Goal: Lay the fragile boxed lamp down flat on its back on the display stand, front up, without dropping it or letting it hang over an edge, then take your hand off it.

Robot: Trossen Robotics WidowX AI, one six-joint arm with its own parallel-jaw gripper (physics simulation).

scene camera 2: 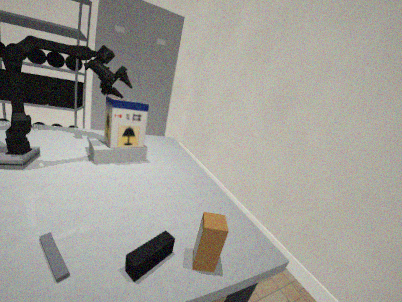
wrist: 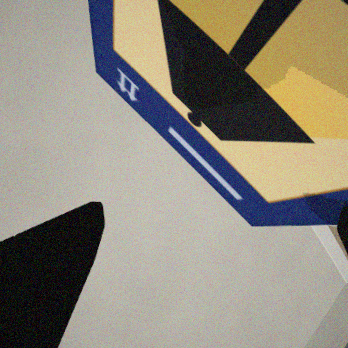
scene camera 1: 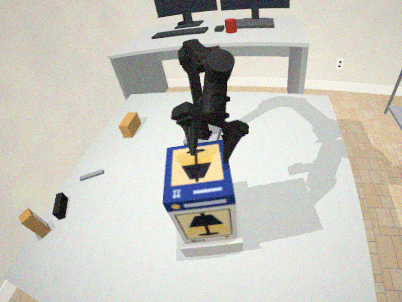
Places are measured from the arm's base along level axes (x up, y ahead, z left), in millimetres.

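Where they show: gripper, fingertip midpoint: (scene camera 2: 127,93) (wrist: 222,216) (scene camera 1: 210,158); arm's base at its link origin: (scene camera 2: 19,151) (scene camera 1: 203,134).
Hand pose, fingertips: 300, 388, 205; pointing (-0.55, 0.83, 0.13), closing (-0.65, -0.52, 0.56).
Observation:
Things, the pixels of their top centre, and the offset from my fingertips, as dx, dy, dz.
- boxed lamp at its top centre: (wrist: 219,84) (scene camera 1: 196,168) (scene camera 2: 127,100) -34, +7, -35
- grey bar at its top centre: (scene camera 2: 52,252) (scene camera 1: 90,174) -327, -55, -666
- black block at its top centre: (scene camera 2: 152,246) (scene camera 1: 57,202) -290, +152, -690
The boxed lamp (scene camera 1: 200,192) (scene camera 2: 125,122) (wrist: 250,170) rests on the pale grey display stand (scene camera 1: 212,248) (scene camera 2: 117,156). Its blue-bordered face with a large lamp picture is up; in scene camera 1 that lamp looks upside down. White side faces carry smaller lamp pictures, which look upright in the scene views. My gripper (scene camera 1: 210,156) (scene camera 2: 126,92) (wrist: 222,216) is open and empty, tilted just above the box's top. One finger overlaps the top face in scene camera 1; I cannot tell whether it touches. The box's underside is hidden.
An orange block (scene camera 1: 130,125) lies at the table's left. A grey bar (scene camera 1: 92,175) (scene camera 2: 54,256), a black block (scene camera 1: 60,205) (scene camera 2: 150,255) and another orange block (scene camera 1: 35,223) (scene camera 2: 212,242) are near the left edge. A desk with monitors and a red cup (scene camera 1: 230,26) stands behind.

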